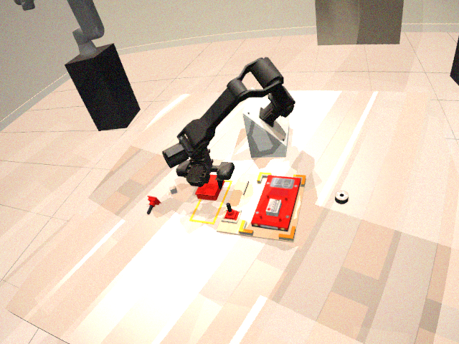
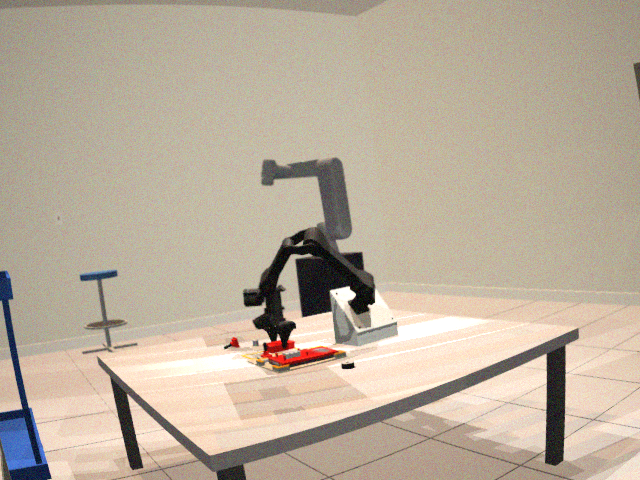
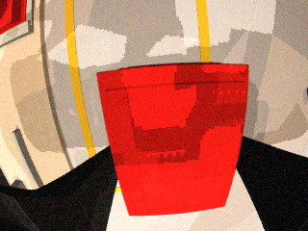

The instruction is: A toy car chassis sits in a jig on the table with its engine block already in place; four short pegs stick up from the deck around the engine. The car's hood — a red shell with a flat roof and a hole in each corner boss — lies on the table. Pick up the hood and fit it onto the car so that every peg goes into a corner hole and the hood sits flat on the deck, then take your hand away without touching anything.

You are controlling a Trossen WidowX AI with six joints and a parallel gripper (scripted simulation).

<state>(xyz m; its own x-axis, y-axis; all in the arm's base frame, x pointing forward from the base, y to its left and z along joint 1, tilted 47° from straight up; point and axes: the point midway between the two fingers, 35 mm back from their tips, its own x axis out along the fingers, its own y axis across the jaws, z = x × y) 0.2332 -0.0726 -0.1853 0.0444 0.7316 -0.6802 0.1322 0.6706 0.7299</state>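
Right now my gripper tip is 23 cm to the right of the grey engine block, 11 cm short of it and 2 cm below it. Round my gripper tip: black-and-white wheel: 42 cm to the left, 5 cm ahead; red hood: 1 cm above.
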